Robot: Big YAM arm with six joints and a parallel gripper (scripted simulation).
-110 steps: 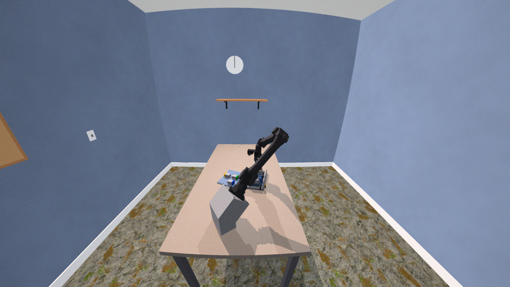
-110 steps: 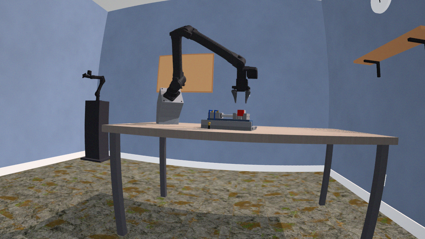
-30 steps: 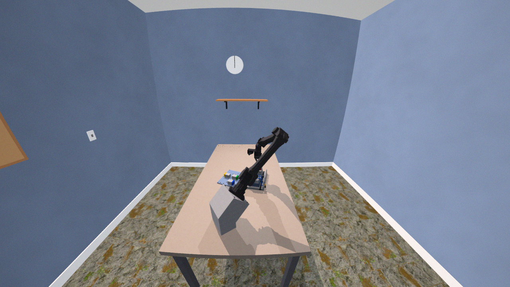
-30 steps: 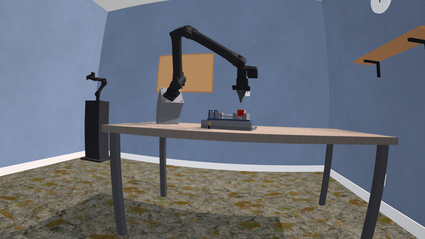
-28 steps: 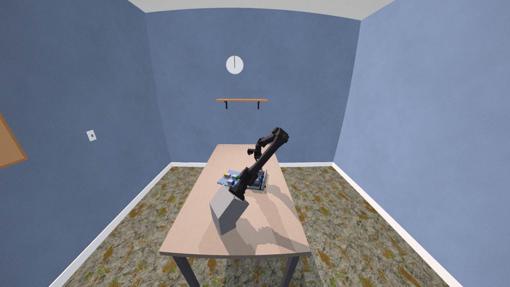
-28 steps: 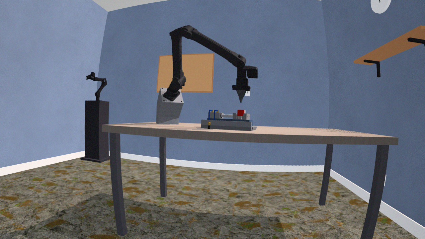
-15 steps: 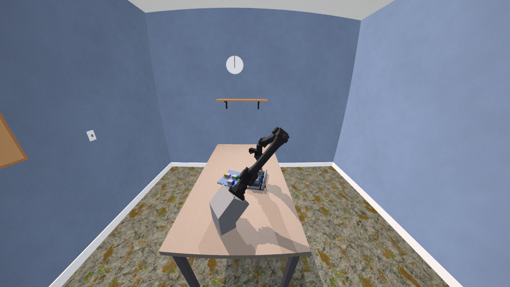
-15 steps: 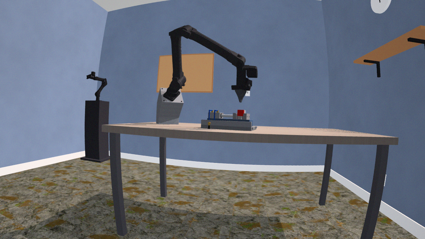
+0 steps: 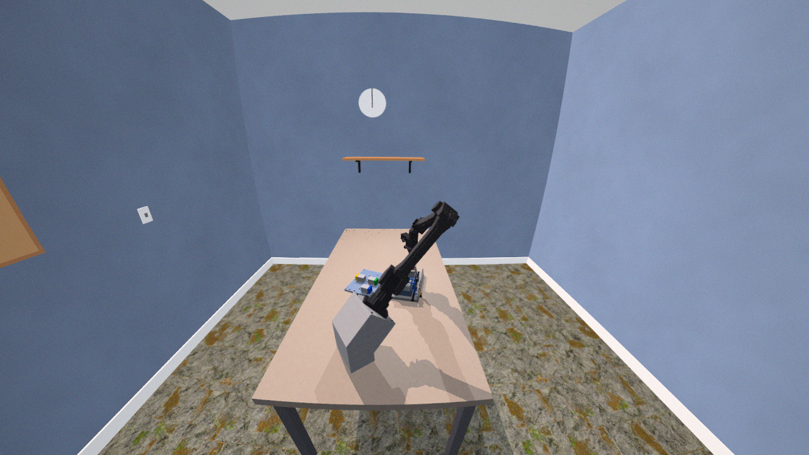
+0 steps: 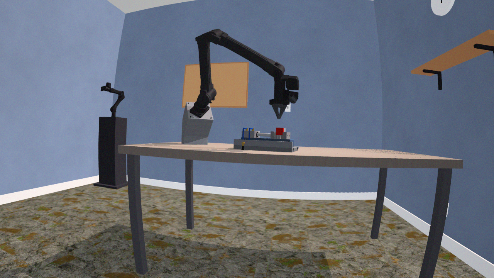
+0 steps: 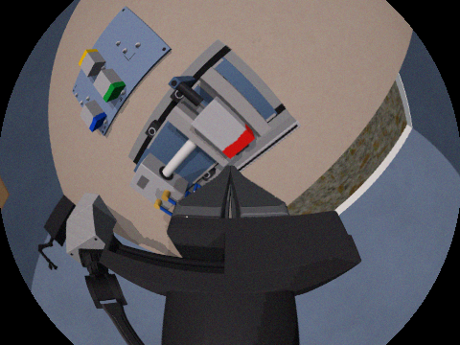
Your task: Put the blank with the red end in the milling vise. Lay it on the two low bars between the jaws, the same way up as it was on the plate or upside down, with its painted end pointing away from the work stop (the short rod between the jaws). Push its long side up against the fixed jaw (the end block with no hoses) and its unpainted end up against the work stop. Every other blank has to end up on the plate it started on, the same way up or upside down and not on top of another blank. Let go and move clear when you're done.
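Now: hand 3 cm short of the work stop, 7 cm to the right of it and 8 cm above it. Round my hand: green-ended blank 2 cm behind, 26 cm to the left, 14 cm below; blue plate 30 cm to the left, 17 cm below; vise 5 cm behind, 5 cm to the left, 13 cm below.
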